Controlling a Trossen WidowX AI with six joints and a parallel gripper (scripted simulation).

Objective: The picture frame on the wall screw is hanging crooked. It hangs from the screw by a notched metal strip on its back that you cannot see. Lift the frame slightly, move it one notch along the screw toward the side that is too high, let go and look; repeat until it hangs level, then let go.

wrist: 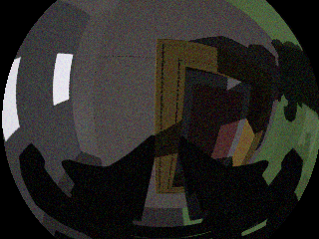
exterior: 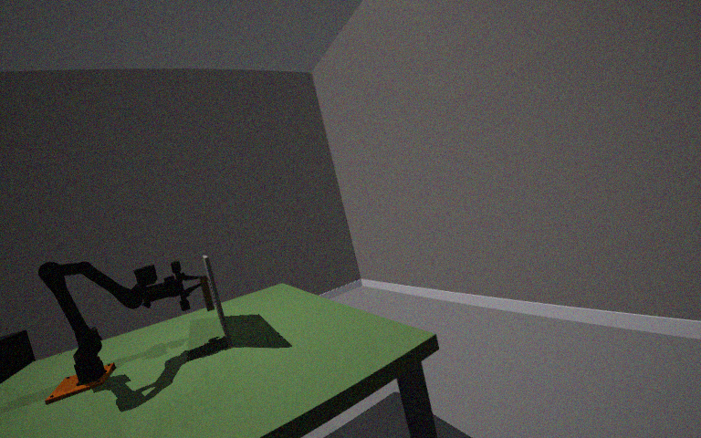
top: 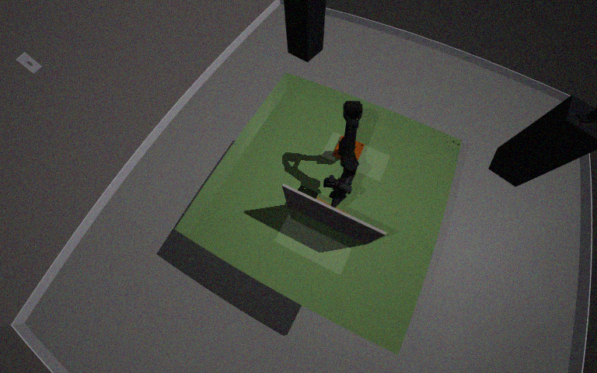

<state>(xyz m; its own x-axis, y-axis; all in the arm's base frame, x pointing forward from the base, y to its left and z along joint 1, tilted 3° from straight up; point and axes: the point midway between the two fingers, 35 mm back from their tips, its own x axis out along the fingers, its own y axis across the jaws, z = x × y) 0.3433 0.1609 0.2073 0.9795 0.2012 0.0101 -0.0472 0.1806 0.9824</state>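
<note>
Right now my gripper tip is 5 cm above the picture frame, 1 cm to the left of it and 1 cm short of it. From my gripper tip the other things lie so: wall panel (6 cm below, 2 cm ahead, 1 cm to the left).
</note>
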